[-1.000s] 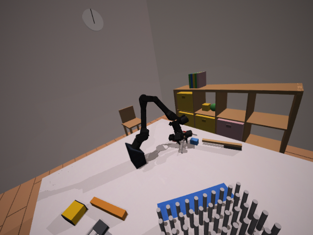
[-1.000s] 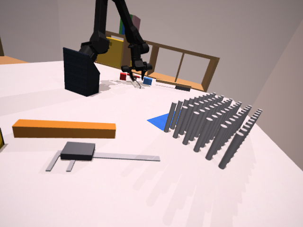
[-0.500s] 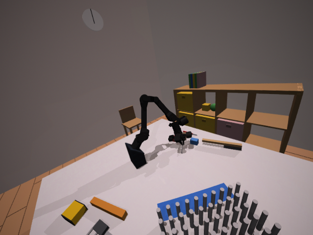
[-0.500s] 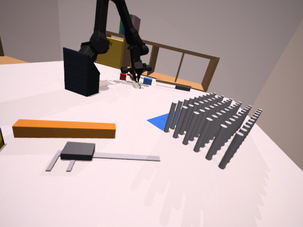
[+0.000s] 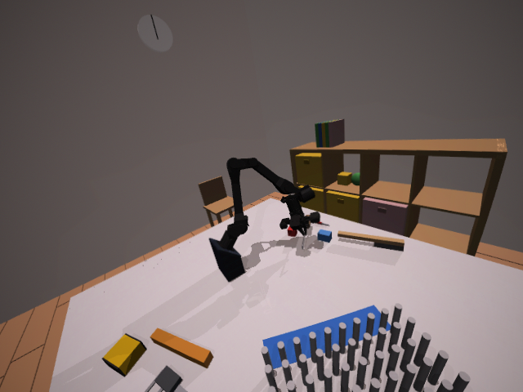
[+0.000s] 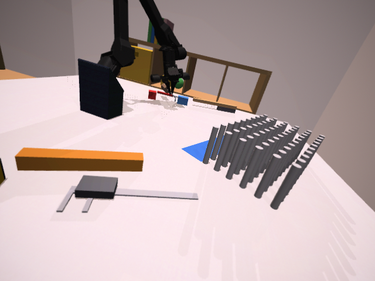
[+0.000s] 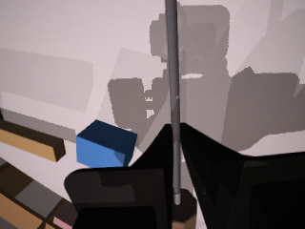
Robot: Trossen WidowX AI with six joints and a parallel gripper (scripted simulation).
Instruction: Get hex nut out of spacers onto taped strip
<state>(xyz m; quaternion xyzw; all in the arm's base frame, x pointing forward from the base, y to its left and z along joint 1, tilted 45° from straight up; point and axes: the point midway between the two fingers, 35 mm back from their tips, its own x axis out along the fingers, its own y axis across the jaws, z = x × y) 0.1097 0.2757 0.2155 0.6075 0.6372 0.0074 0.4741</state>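
My gripper tip is now 11 cm past the red cube, 3 cm above it and 2 cm to the right of it. Round my gripper tip: thin metal rod (1 cm to the left, 1 cm behind); then blue cube (9 cm to the left, 4 cm ahead, 3 cm below); then blue taped strip (34 cm ahead, 26 cm to the right, 5 cm below).
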